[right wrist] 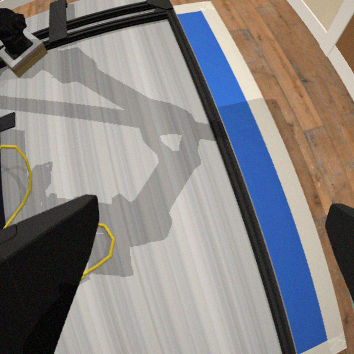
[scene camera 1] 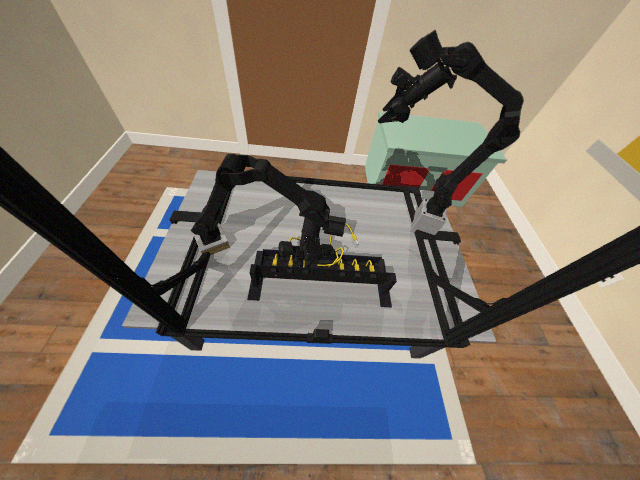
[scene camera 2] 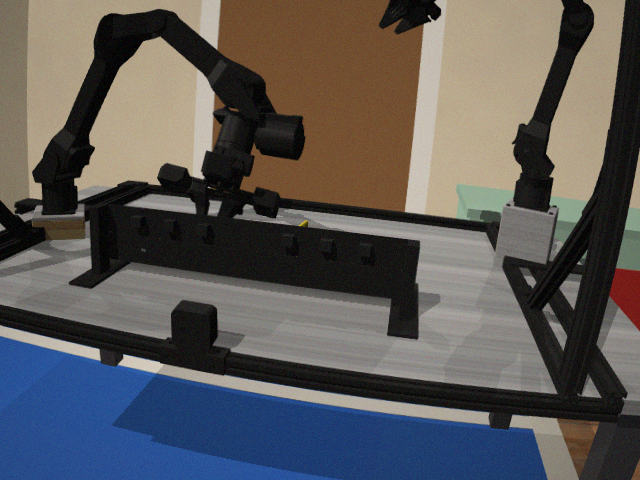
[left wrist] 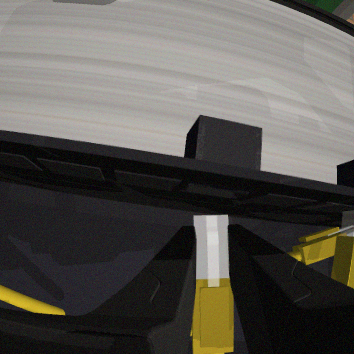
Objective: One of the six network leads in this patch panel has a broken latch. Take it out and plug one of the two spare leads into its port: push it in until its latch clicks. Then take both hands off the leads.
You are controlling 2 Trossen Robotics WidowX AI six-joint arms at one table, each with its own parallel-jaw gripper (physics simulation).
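Frame: origin at the left arm's base, x ahead, y left, z up, level; centimetres.
Seen in the pictures: left gripper, fingertip midpoint: [scene camera 2: 202, 244] [left wrist: 209, 236]; right gripper, fingertip midpoint: [right wrist: 219, 212] [scene camera 1: 380, 116] [scene camera 2: 388, 30]; left arm's base, link origin: [right wrist: 18, 46] [scene camera 1: 210, 236] [scene camera 2: 59, 210]; right arm's base, link origin: [scene camera 1: 434, 209] [scene camera 2: 532, 206].
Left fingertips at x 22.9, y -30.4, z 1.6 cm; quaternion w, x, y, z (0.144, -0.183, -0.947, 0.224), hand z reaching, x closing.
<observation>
Pixels of each thing's top centre, then the offset from my left fingertips to it. "spot": a spot on its surface instead.
- black patch panel, top centre: [scene camera 2: 251, 216] [scene camera 1: 324, 263] dz +4.9, dx +6.4, dy -3.1 cm
- leftmost lead, top centre: [scene camera 1: 274, 264] dz +3.4, dx -8.3, dy +5.3 cm
- rightmost lead, top centre: [scene camera 1: 372, 270] dz +3.5, dx +20.2, dy -12.9 cm
- yellow lead, top centre: [left wrist: 218, 289] dz +1.5, dx +0.8, dy +1.4 cm
- spare lead, top centre: [scene camera 1: 356, 238] dz -4.7, dx +28.5, dy +5.0 cm
- yellow cable, surface spot: [scene camera 1: 338, 257] spot: dz +2.2, dx +13.2, dy -2.2 cm
- small black block, surface spot: [scene camera 2: 193, 325] [scene camera 1: 322, 338] spot: dz -2.3, dx -5.6, dy -22.2 cm
The black patch panel [scene camera 1: 391, 279] [scene camera 2: 258, 258] [left wrist: 75, 145] stands across the table with yellow leads in it, such as the leftmost lead [scene camera 1: 275, 260] and the rightmost lead [scene camera 1: 371, 267]. My left gripper [scene camera 2: 214, 212] [left wrist: 209, 236] is behind the panel and shut on a yellow lead [left wrist: 215, 317]; its clear plug points at the panel and shows along its length, tip close to the panel wall. Another lead [left wrist: 344, 255] is at the right edge of the left wrist view. A spare lead [scene camera 1: 354, 237] lies on the table behind the panel. My right gripper [scene camera 1: 387, 118] [scene camera 2: 390, 28] [right wrist: 219, 212] is open, high above the table.
A yellow cable [scene camera 1: 338, 256] bends over the panel's right half. Yellow cable loops [right wrist: 30, 175] [right wrist: 112, 245] show left in the right wrist view. A small black block [scene camera 1: 321, 334] [scene camera 2: 193, 325] sits on the front rail. A green cabinet [scene camera 1: 434, 136] stands behind the table.
</observation>
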